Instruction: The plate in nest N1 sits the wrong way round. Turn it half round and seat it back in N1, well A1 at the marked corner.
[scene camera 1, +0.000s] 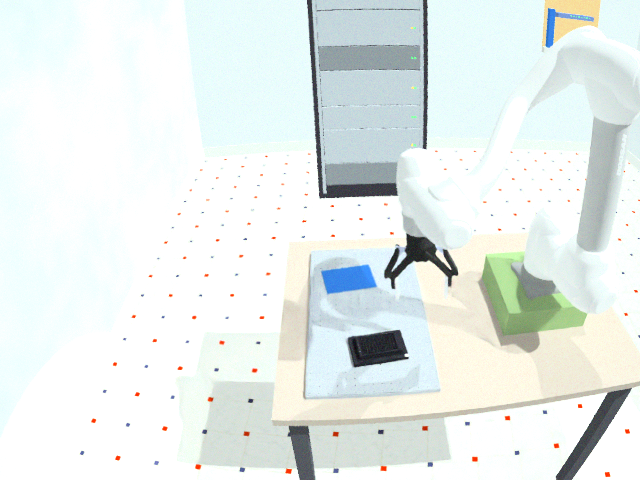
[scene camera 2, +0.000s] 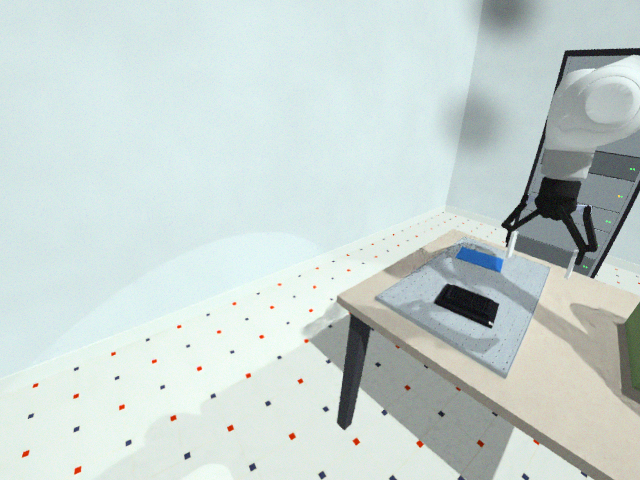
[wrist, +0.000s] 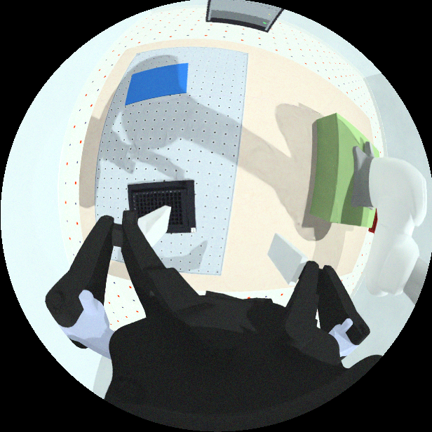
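Note:
A black plate with a grid of wells lies flat in a black nest on the pegboard. A small white mark shows at one nest corner. Which corner of the plate is A1 cannot be told. My gripper is open and empty, pointing down. It hangs above the table, behind and to the right of the nest in the first scene view. One pale fingertip hides part of the plate in the wrist view.
A blue rectangle lies on the light perforated board. A green block under the arm's base stands on the table at the right. A rack cabinet stands behind.

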